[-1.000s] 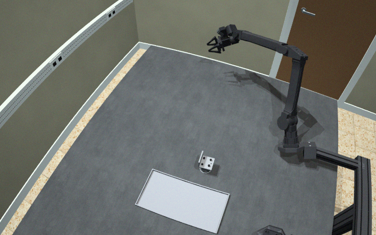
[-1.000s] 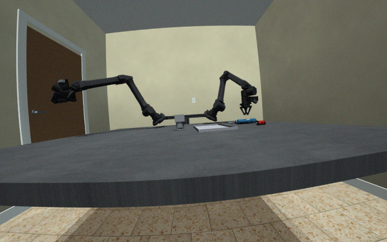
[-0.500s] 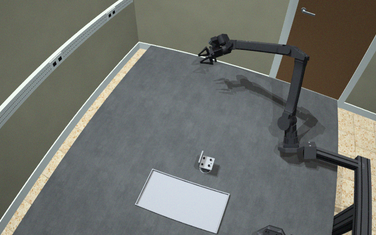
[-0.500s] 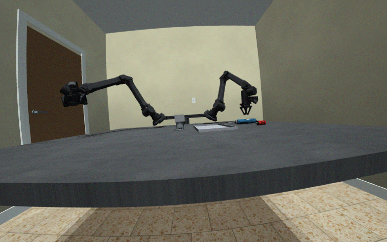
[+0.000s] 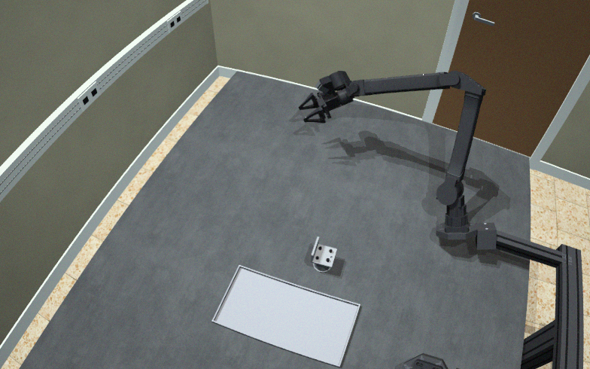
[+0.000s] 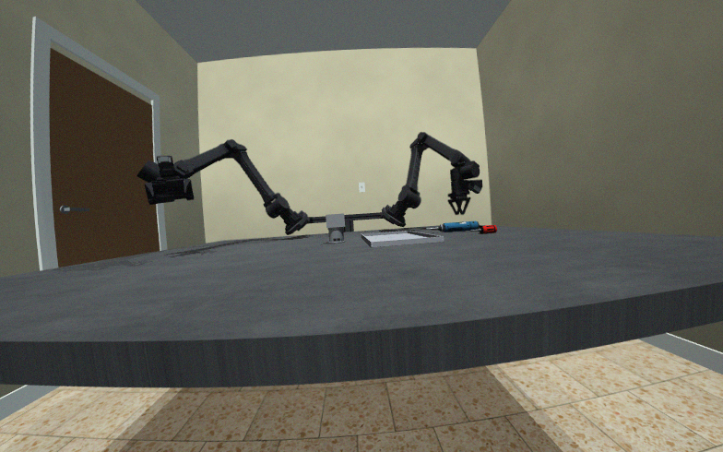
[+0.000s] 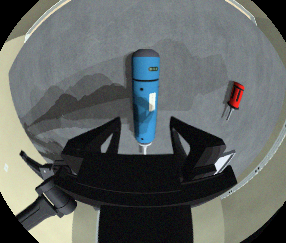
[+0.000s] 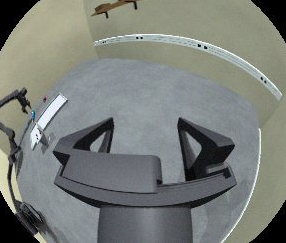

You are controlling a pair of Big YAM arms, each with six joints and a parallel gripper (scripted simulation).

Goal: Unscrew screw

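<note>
My right gripper is now 250 mm past the grey bracket, 470 mm to the right of it and 120 mm above it. The rest, counted from my right hand: flat white tray (210 mm behind, 690 mm to the left, 190 mm below); then red-handled screwdriver (150 mm behind, 1030 mm to the left, 180 mm below).
</note>
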